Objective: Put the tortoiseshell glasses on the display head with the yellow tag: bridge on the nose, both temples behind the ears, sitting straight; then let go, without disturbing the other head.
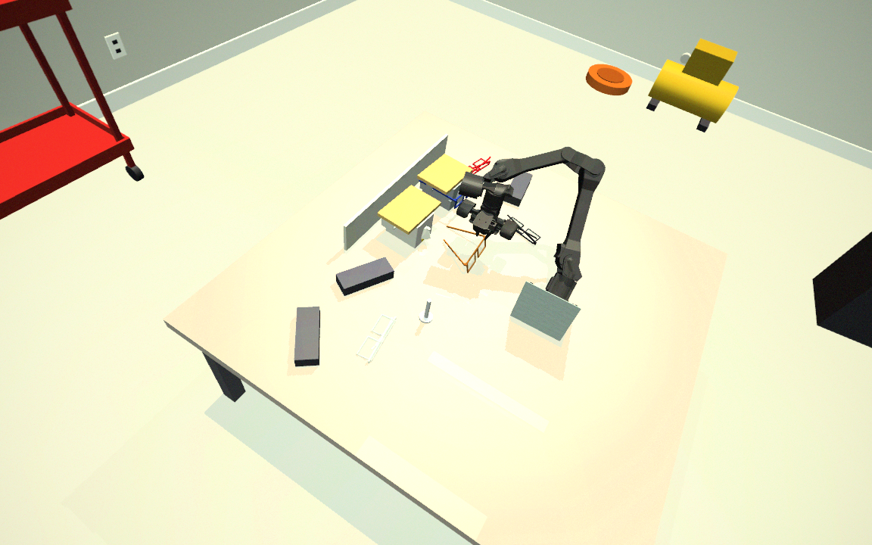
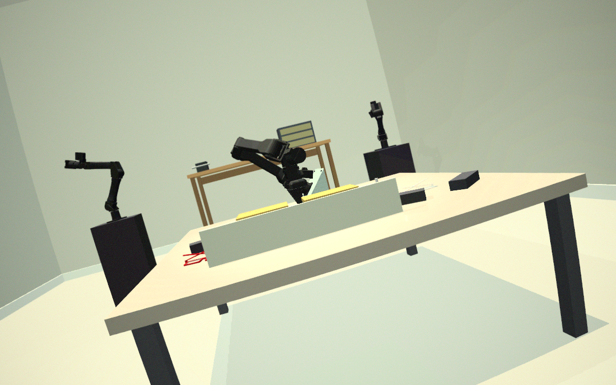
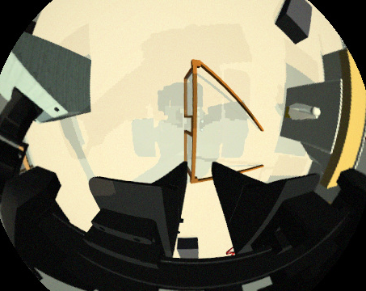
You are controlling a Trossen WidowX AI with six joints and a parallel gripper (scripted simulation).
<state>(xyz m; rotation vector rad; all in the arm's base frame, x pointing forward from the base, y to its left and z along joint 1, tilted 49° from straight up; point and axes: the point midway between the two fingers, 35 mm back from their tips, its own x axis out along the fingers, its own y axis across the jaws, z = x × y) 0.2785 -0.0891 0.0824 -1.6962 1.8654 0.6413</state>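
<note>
The small white post is 32 cm to the left of my gripper tip, 4 cm below it and 3 cm ahead of it. Also, from my gripper tip: white backboard: 33 cm ahead, 8 cm to the right, 1 cm below.
</note>
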